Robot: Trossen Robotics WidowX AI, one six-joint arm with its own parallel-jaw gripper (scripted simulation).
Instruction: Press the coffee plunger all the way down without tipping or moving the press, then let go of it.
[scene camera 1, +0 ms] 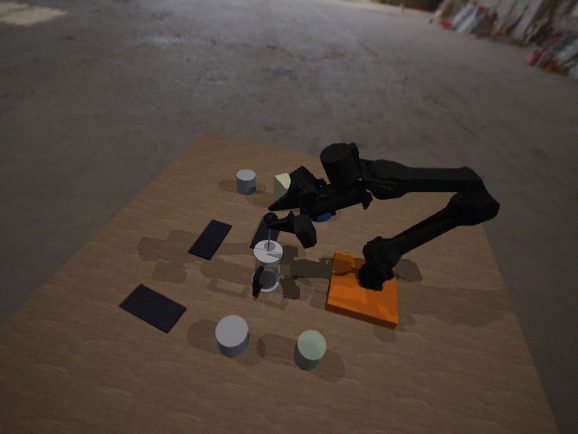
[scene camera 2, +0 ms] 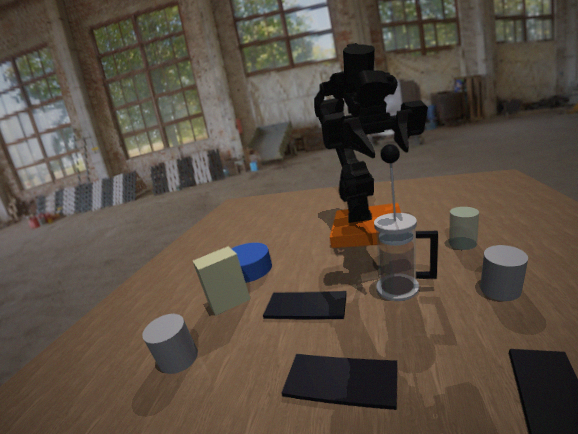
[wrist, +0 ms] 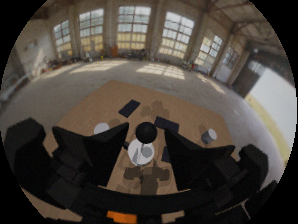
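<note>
Scene camera 1 shows the gripper, and the wrist view shows the gripper too. A glass coffee press, a pale green cylinder and a beige block also appear in the pictures.
</note>
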